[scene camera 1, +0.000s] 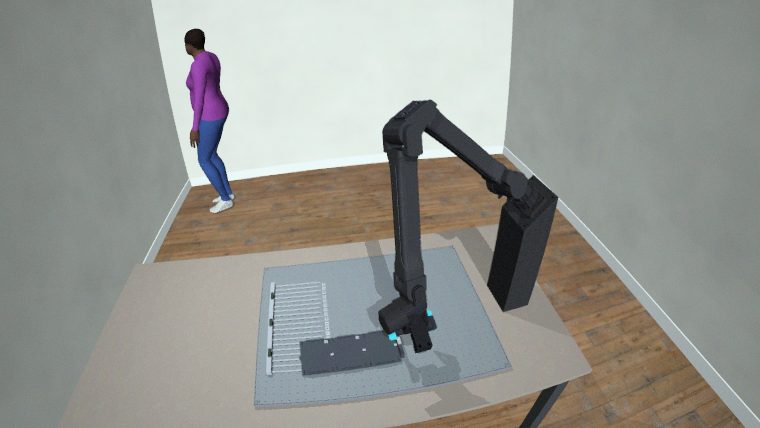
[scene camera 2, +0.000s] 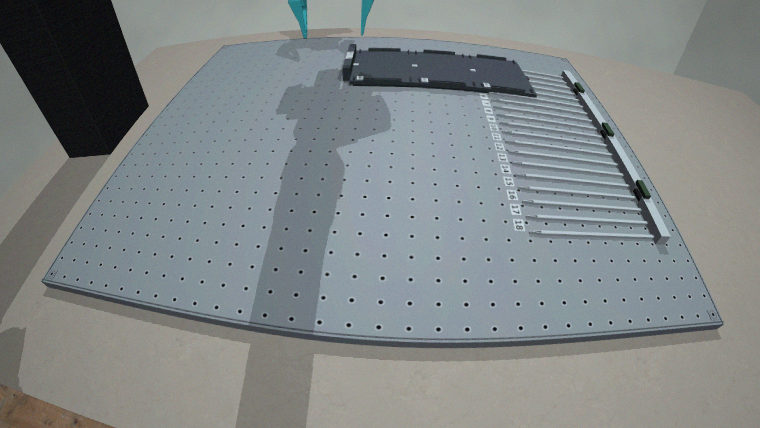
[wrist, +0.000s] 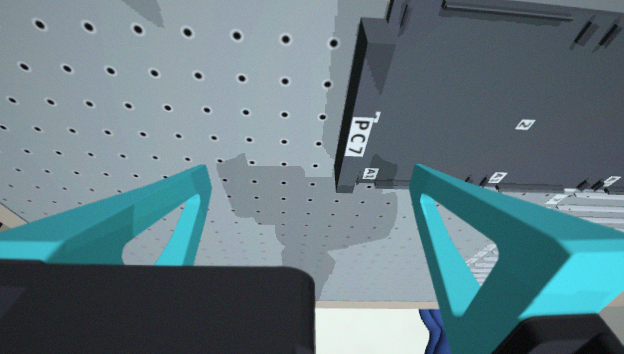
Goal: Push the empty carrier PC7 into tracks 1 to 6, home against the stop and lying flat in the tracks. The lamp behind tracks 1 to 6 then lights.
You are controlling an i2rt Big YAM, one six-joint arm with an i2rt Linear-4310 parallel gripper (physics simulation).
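Frame: origin at the arm's base, x left, y back, z up, level; millimetres.
Seen in the pictures: gripper, between the fingertips: (scene camera 1: 408, 334) (scene camera 2: 333, 36) (wrist: 310, 176); arm's base, origin of its link: (scene camera 1: 529, 200).
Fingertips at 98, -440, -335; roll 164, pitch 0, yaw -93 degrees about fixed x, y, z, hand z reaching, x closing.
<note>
Offsets run from my fingertips to a thing's top centre, as dx, dy, dz. "spot": to the spot under its first point. Level surfaces: height alone.
The dark, flat carrier PC7 {-27, -183, -34} (scene camera 1: 345, 355) (scene camera 2: 446, 72) (wrist: 475, 100) lies with its far part over tracks 1 to 6 {spot: -42, -391, -64} (scene camera 1: 286, 362) (scene camera 2: 547, 82). A stretch of these tracks shows between it and the white stop rail (scene camera 1: 269, 334) (scene camera 2: 623, 148). Its raised end block {spot: -48, -25, -35} (scene camera 2: 348, 63) (wrist: 356, 130), labelled PC7, is at the end away from the stop. Whether it lies fully flat I cannot tell. The lamp {-81, -439, -43} (scene camera 1: 269, 352) (scene camera 2: 579, 87) behind these tracks is dark green, unlit. My gripper (scene camera 1: 410, 325) (scene camera 2: 333, 36) (wrist: 310, 176) is open and empty, above the board near the end block.
The tracks numbered up to 18 (scene camera 1: 297, 313) (scene camera 2: 574, 175) run beside the carrier, with two more dark green lamps (scene camera 2: 607, 129) (scene camera 2: 643, 189) on the rail. The perforated board {dz -64} (scene camera 1: 452, 276) (scene camera 2: 404, 276) lies on the table {dz -78} (scene camera 1: 186, 319). A person (scene camera 1: 208, 101) stands beyond the table.
</note>
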